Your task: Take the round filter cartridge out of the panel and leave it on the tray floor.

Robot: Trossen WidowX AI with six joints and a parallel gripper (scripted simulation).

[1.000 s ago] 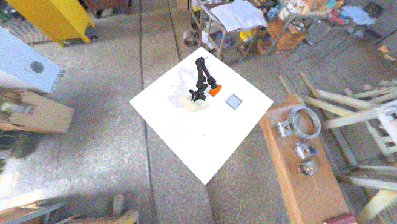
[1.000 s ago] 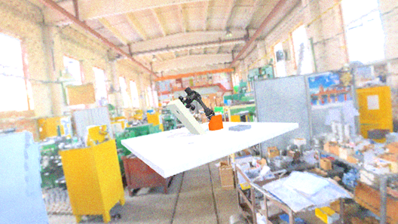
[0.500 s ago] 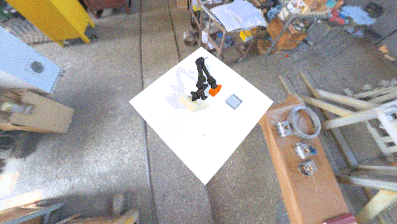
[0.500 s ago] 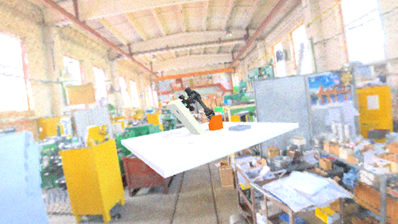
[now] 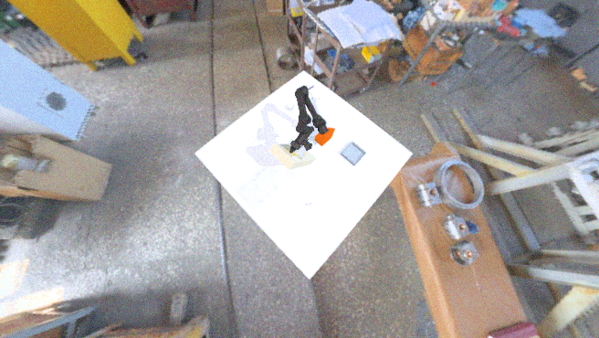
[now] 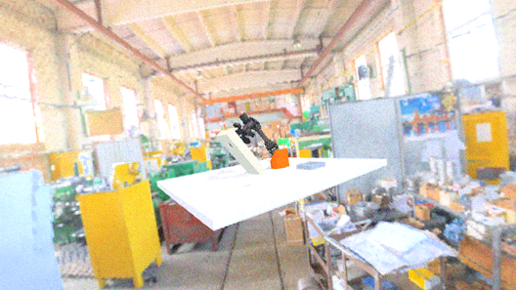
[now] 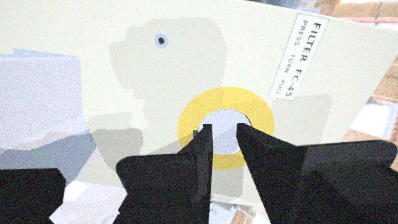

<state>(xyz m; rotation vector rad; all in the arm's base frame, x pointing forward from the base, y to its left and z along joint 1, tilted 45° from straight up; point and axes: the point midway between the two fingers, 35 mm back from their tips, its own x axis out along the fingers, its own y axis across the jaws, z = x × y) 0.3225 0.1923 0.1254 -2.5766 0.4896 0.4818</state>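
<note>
Right now my gripper tip is 40 mm past the cream service panel, 10 mm to the left of it and 80 mm above it. Also, from my gripper tip: grey tray (480 mm behind, 220 mm to the left, 250 mm below); then round filter cartridge (10 mm ahead, 10 mm below).
</note>
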